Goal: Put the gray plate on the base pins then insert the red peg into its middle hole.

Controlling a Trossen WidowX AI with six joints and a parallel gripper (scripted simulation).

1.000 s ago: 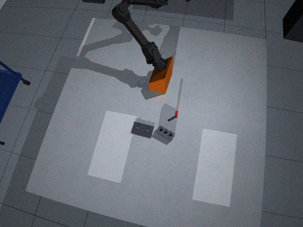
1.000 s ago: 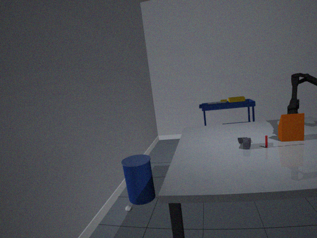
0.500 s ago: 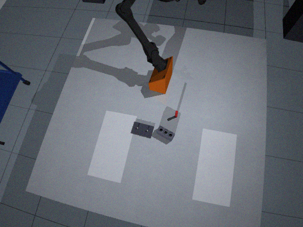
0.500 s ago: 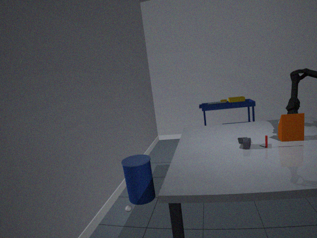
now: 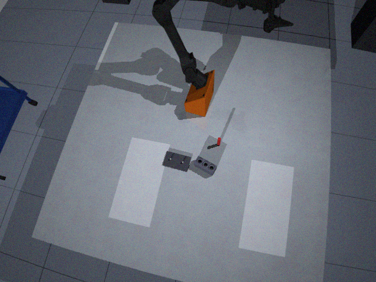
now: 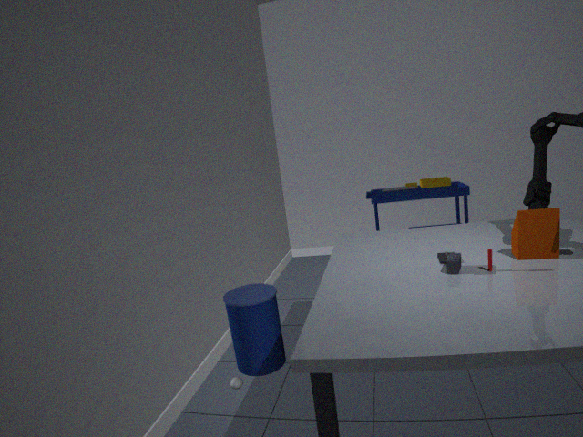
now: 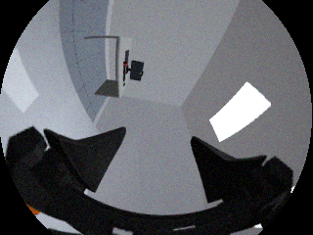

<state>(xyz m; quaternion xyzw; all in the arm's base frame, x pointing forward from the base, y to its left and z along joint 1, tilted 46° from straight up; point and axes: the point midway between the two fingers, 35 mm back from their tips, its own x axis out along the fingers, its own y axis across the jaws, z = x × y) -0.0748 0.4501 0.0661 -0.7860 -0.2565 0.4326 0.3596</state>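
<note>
The gray plate is 48 cm below my gripper tip, 44 cm ahead of it and 20 cm to the right of it. Also, from my gripper tip: red peg: 48 cm below, 32 cm ahead, 17 cm to the right; then dark base: 51 cm below, 44 cm ahead, 34 cm to the right.
</note>
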